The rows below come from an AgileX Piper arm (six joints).
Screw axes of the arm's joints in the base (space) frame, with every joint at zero. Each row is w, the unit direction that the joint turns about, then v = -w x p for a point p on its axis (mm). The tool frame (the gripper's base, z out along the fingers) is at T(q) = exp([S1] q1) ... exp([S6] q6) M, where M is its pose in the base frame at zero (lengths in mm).
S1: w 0 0 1 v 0.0 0.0 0.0
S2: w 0 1 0 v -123.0 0.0 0.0
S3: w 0 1 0 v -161.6 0.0 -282.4
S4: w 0.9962 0 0.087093 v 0.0 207.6 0.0
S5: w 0 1 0 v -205.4 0.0 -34.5
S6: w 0.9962 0 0.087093 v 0.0 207.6 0.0
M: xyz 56.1 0.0 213.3 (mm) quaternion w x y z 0.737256 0 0.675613 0
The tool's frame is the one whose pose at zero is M.
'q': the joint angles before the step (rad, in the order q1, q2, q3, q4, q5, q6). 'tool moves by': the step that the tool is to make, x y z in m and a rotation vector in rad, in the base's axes. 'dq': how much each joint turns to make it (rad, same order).
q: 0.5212 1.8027 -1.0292 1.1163 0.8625 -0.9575
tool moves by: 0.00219 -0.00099 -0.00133 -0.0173 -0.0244 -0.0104
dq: 0.0000 0.0000 0.0000 -0.0144 -0.0282 0.0000
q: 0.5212 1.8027 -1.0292 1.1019 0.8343 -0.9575
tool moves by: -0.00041 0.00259 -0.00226 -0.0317 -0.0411 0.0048
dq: 0.0172 0.0000 0.0000 -0.0307 -0.0446 0.0020
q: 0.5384 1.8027 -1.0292 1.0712 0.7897 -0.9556
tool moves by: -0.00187 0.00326 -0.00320 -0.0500 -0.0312 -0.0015
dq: 0.0248 0.0000 0.0000 -0.0589 -0.0500 0.0415
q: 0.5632 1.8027 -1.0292 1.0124 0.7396 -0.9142
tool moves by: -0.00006 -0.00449 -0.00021 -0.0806 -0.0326 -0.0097
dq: 0.0082 -0.0144 0.0000 -0.1281 -0.0374 0.0969
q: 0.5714 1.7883 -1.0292 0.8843 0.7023 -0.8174
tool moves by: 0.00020 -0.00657 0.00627 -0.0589 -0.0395 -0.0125
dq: 0.0000 -0.0302 0.0000 -0.1176 -0.0196 0.0896
